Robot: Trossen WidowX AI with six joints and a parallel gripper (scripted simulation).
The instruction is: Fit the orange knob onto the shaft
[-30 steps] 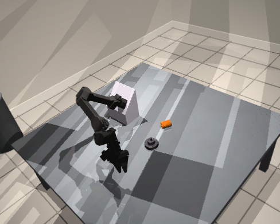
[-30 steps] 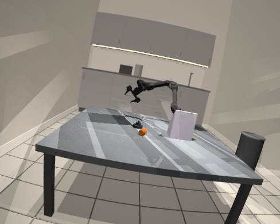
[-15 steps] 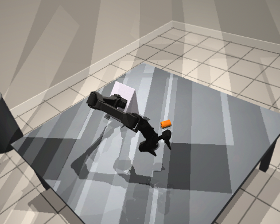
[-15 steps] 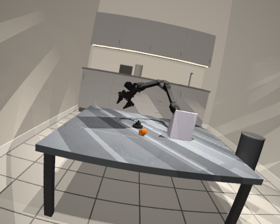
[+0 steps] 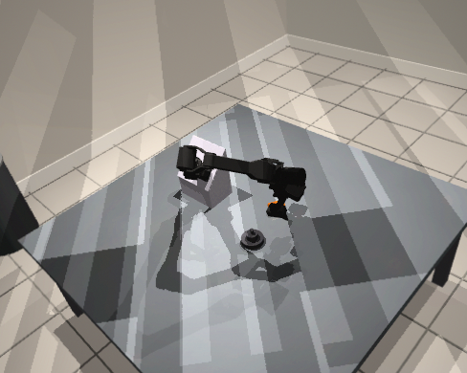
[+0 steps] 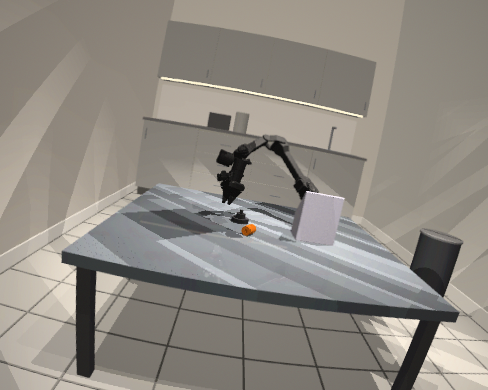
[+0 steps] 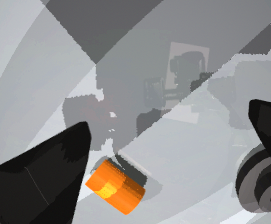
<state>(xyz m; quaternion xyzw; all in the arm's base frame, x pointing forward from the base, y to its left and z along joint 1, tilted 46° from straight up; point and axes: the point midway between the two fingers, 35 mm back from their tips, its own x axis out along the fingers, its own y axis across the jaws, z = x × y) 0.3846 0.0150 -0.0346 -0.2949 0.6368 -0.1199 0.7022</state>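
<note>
Now: the orange knob 12 cm behind my gripper tip, 8 cm below it and 6 cm to the left of it. Round my gripper tip: round dark pedestal 13 cm to the right, 9 cm behind, 7 cm below.
</note>
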